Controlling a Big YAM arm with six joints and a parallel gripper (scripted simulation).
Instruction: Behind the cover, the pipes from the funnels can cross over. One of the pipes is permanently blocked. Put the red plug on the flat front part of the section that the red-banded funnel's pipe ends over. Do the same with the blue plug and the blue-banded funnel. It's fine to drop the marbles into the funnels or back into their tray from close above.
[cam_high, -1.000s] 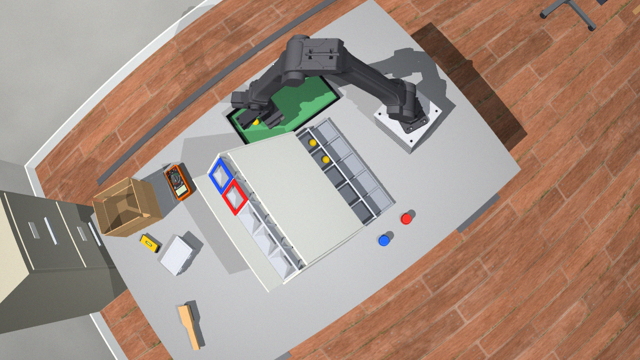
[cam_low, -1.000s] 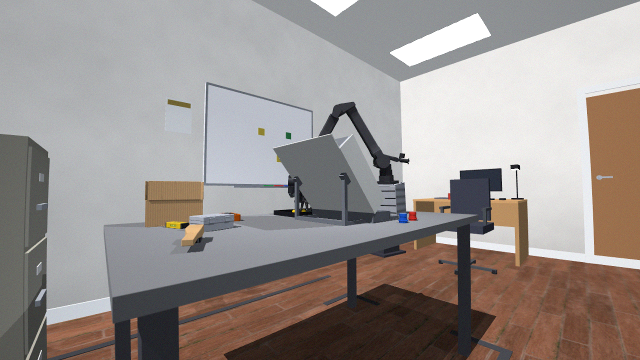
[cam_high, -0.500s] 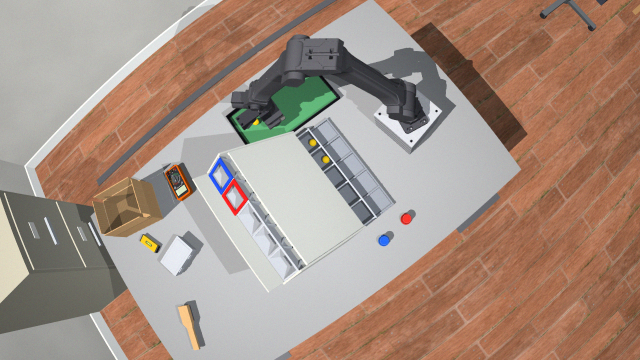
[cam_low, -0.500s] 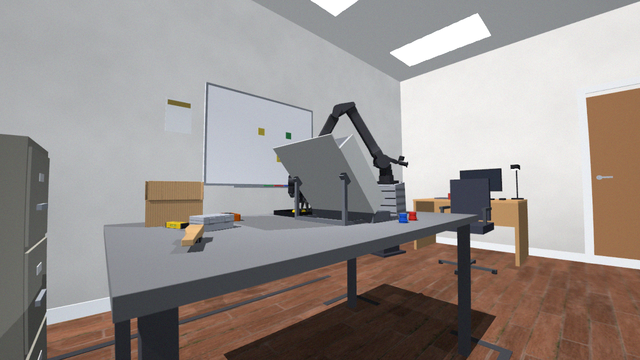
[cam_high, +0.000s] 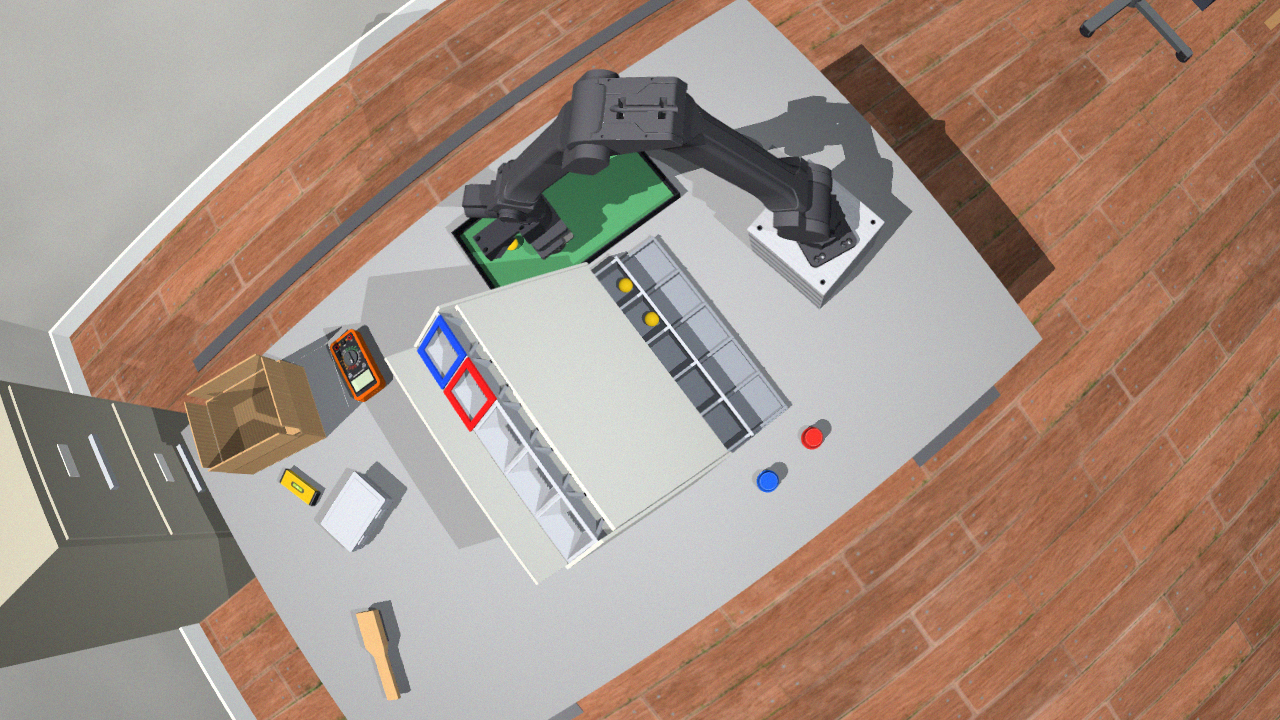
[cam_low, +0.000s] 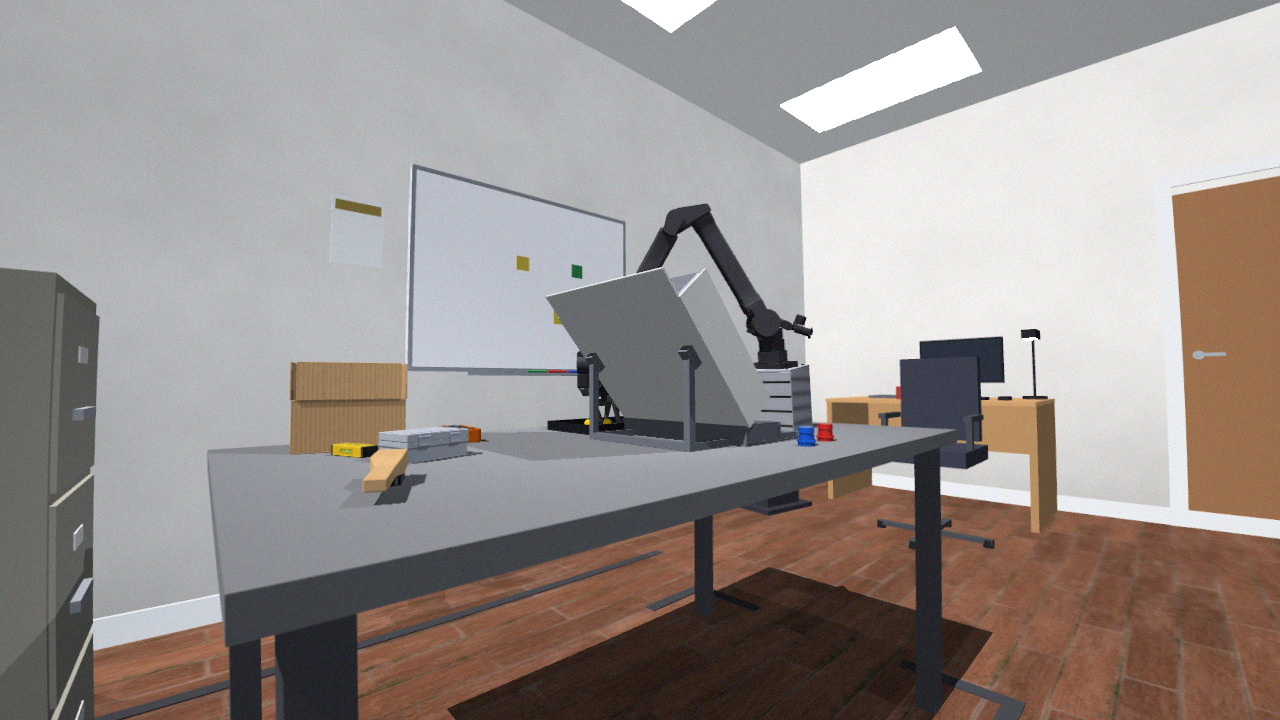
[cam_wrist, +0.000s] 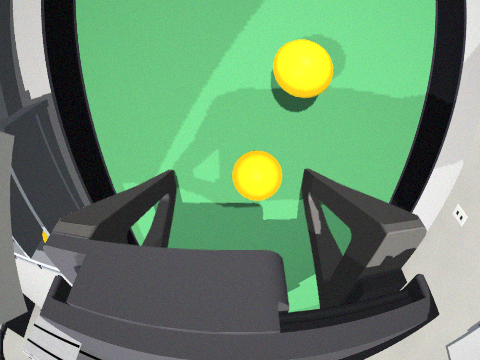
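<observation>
Now: the green tray 4 cm behind my hand, 2 cm to the right of it and 1 cm below it. From my hand the other things lie so: multimeter: 44 cm ahead, 4 cm to the left; then sloped cover: 32 cm to the left, 19 cm above, 2 cm ahead; then grey case: 55 cm ahead, 29 cm to the left, 1 cm above.
</observation>
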